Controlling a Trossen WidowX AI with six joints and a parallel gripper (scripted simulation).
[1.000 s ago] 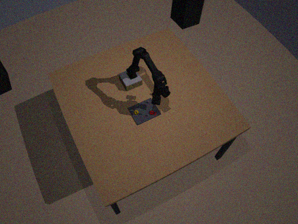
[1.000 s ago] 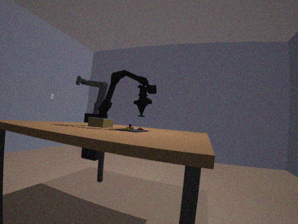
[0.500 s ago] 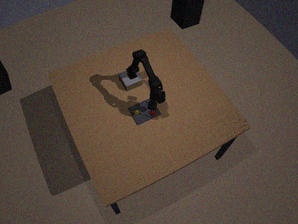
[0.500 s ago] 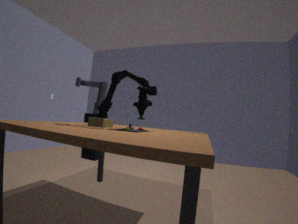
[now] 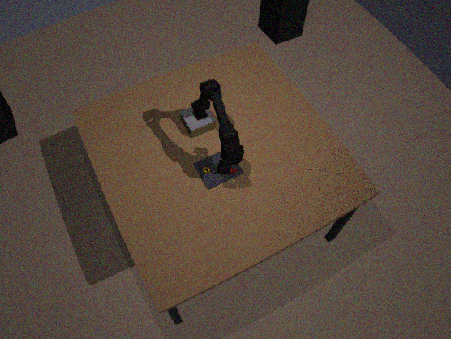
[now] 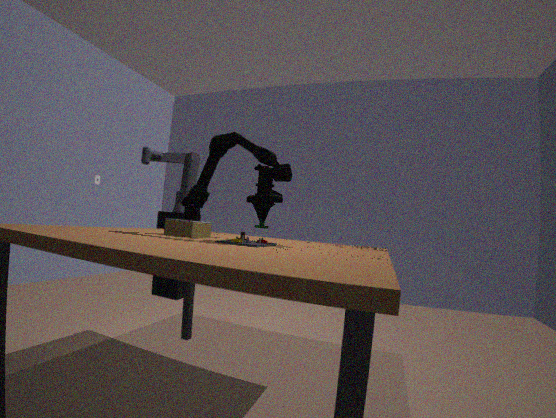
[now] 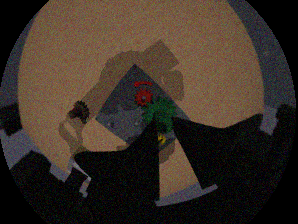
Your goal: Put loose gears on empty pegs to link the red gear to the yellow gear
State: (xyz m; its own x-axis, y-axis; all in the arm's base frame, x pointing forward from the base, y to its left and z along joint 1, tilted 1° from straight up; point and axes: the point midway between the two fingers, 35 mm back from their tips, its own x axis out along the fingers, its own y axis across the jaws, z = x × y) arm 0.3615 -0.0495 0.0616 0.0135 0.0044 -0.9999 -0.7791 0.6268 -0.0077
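Now: gripper tip 14 cm past the brown gear, 14 cm to the right of it and 8 cm above it. From my gripper tip the other things lie so: green gear (1 cm below); then yellow gear (7 cm behind, 8 cm to the right, 8 cm below).
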